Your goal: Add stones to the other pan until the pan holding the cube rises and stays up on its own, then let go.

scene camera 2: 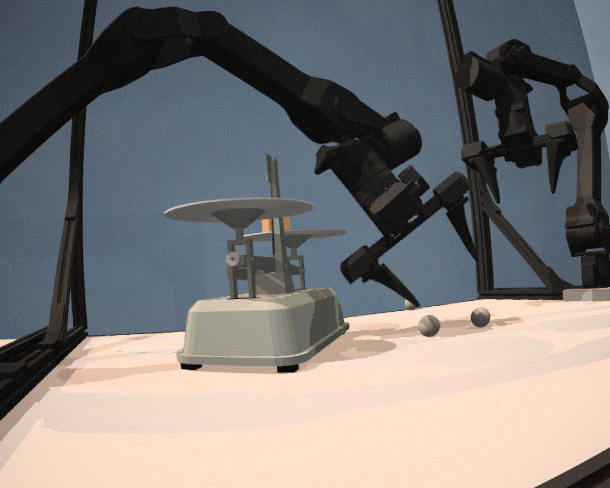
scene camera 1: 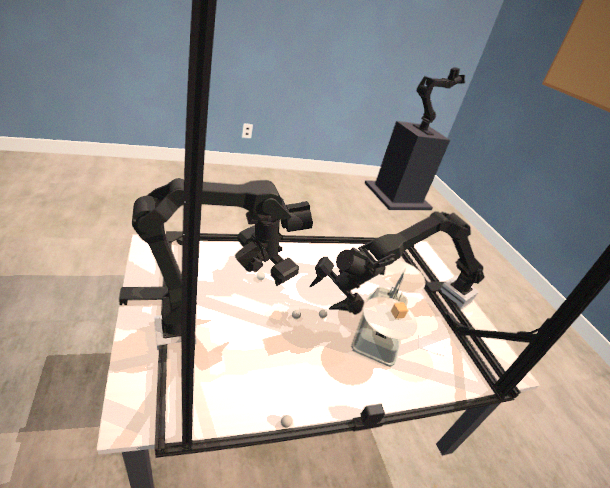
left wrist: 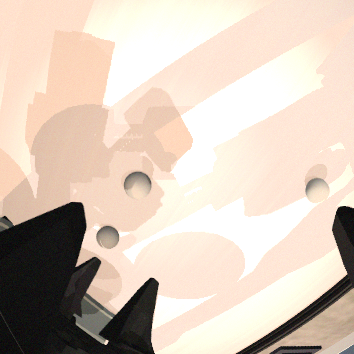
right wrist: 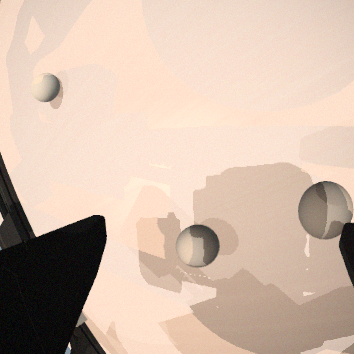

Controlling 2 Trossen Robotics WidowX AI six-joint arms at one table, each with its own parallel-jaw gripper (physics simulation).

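Places are measured from the left arm's base along level axes (x down, y right, z back), in centimetres.
Where they show: left gripper, between the fingertips: (scene camera 2: pixel 524 198) (scene camera 1: pixel 267 274) (left wrist: pixel 215 218); right gripper, between the fingertips: (scene camera 2: pixel 448 283) (scene camera 1: pixel 319 297) (left wrist: pixel 122 267) (right wrist: pixel 230 233); left arm's base, origin of its link: (scene camera 2: pixel 596 286) (scene camera 1: pixel 174 327); right arm's base, origin of its link: (scene camera 1: pixel 461 287).
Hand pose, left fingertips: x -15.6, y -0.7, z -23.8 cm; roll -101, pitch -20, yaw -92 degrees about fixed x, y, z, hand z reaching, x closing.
Each offset is from my left fingertips to the top centre of the thing. "*": to the spot under its first point.
The two-pan scale @[dx -5.5, dy +10.7, dz -36.7 cm] (scene camera 1: pixel 375 351) (scene camera 2: pixel 259 325) stands on the table. Its cube pan @[dx +3.4, dy +17.8, dz -30.3 cm] (scene camera 1: pixel 381 325) (scene camera 2: pixel 325 234) holds an orange cube (scene camera 1: pixel 399 309) (scene camera 2: pixel 274 224) and shows lower than the bare pan @[dx +2.2, dy +3.7, dz -43.1 cm] (scene camera 1: pixel 411 279) (scene camera 2: pixel 239 206) in scene camera 2. Two stones @[dx +15.0, dy +1.2, dz -11.4 cm] (scene camera 1: pixel 296 314) @[dx +15.0, dy +2.4, dz -19.9 cm] (scene camera 1: pixel 323 313) (scene camera 2: pixel 429 325) (scene camera 2: pixel 480 317) lie mid-table; a third stone @[dx +15.0, dy -17.2, dz -5.4 cm] (scene camera 1: pixel 260 275) (left wrist: pixel 317 190) (right wrist: pixel 46 87) lies toward the back and a fourth @[dx +15.0, dy +32.5, dz +2.7 cm] (scene camera 1: pixel 286 420) near the front edge. My right gripper (scene camera 1: pixel 321 296) (scene camera 2: pixel 446 282) (right wrist: pixel 230 233) is open above the middle stones. My left gripper (scene camera 1: pixel 265 277) (scene camera 2: pixel 526 197) (left wrist: pixel 215 218) is open, high near the back stone.
Black frame rails (scene camera 1: pixel 432 405) run around the tabletop, with a small black block (scene camera 1: pixel 372 413) on the front rail. A tall black post (scene camera 1: pixel 195 152) stands in front of the left arm. The scale's upright pointer @[* dx -2.7, dy +9.5, dz -36.3 cm] (scene camera 2: pixel 274 178) rises between the pans.
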